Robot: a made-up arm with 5 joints. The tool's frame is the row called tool.
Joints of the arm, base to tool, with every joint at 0 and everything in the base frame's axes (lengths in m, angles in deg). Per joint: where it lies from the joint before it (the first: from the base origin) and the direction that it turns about. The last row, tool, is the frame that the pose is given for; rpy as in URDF.
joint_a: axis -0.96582 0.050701 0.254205 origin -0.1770 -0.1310 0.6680
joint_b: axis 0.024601 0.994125 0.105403 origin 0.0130 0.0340 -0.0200
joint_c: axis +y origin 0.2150 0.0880 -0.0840
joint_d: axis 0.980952 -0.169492 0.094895 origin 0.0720 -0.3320 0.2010
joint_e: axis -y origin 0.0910 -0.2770 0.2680
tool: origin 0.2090 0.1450 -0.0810 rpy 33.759 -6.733 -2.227
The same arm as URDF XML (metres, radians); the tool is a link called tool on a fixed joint. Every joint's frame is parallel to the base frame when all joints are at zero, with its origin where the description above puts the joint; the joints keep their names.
<robot name="arm">
<link name="base"/>
<link name="link1"/>
<link name="link2"/>
<link name="link3"/>
<link name="link4"/>
<link name="link5"/>
<link name="tool"/>
<joint name="joint_a" type="continuous"><parent link="base"/><child link="link1"/><origin xyz="-0.1770 -0.1310 0.6680" rpy="0.0000 0.0000 0.0000"/><axis xyz="-0.96582 0.050701 0.254205"/></joint>
<joint name="joint_b" type="continuous"><parent link="link1"/><child link="link2"/><origin xyz="0.0130 0.0340 -0.0200" rpy="0.0000 0.0000 0.0000"/><axis xyz="0.024601 0.994125 0.105403"/></joint>
<joint name="joint_c" type="continuous"><parent link="link2"/><child link="link3"/><origin xyz="0.2150 0.0880 -0.0840" rpy="0.0000 0.0000 0.0000"/><axis xyz="0 1 0"/></joint>
<joint name="joint_d" type="continuous"><parent link="link3"/><child link="link4"/><origin xyz="0.0720 -0.3320 0.2010" rpy="0.0000 0.0000 0.0000"/><axis xyz="0.980952 -0.169492 0.094895"/></joint>
<joint name="joint_e" type="continuous"><parent link="link4"/><child link="link5"/><origin xyz="0.0910 -0.2770 0.2680" rpy="0.0000 0.0000 0.0000"/><axis xyz="0 -1 0"/></joint>
<joint name="tool_joint" type="fixed"><parent link="link5"/><child link="tool"/><origin xyz="0.2090 0.1450 -0.0810" rpy="0.5892 -0.1175 -0.0389"/></joint>
</robot>

